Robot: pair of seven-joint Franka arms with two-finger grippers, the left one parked.
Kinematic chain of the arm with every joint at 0, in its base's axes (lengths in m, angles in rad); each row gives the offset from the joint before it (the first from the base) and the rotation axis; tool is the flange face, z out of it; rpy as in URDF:
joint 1: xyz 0 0 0.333 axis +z
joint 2: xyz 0 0 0 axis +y
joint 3: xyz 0 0 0.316 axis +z
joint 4: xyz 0.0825 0 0 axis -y
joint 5: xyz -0.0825 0 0.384 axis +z
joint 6: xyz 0 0 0 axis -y
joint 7: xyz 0.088 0 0 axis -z
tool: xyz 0 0 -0.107 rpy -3.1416 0 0
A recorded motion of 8 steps. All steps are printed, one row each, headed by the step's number.
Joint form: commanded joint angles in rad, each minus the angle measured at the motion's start. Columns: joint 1, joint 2, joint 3, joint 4, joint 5, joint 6, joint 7.
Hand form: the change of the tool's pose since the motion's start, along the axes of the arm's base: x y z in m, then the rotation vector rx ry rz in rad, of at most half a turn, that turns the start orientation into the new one. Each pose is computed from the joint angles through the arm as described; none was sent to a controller.
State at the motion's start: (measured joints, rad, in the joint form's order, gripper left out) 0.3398 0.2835 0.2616 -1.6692 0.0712 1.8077 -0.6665
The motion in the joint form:
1: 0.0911 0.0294 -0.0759 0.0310 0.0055 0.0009 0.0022
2: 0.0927 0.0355 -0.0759 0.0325 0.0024 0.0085 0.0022
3: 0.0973 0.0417 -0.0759 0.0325 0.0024 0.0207 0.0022
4: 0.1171 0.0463 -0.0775 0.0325 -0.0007 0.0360 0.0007
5: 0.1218 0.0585 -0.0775 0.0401 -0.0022 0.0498 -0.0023
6: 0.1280 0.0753 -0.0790 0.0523 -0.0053 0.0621 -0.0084
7: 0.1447 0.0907 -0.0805 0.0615 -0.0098 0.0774 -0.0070
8: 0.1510 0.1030 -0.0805 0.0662 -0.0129 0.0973 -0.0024
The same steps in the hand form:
1: 0.0003 0.0156 -0.0067 -0.0100 -0.0044 0.0123
2: 0.0014 0.0170 -0.0093 -0.0099 -0.0081 0.0139
3: 0.0015 0.0203 -0.0123 -0.0059 -0.0126 0.0169
4: -0.0033 0.0307 -0.0142 -0.0018 -0.0231 0.0359
5: -0.0014 0.0350 -0.0174 0.0044 -0.0306 0.0419
6: 0.0014 0.0398 -0.0216 0.0093 -0.0377 0.0515
7: -0.0003 0.0498 -0.0262 0.0127 -0.0465 0.0647
8: 0.0008 0.0549 -0.0305 0.0183 -0.0570 0.0649

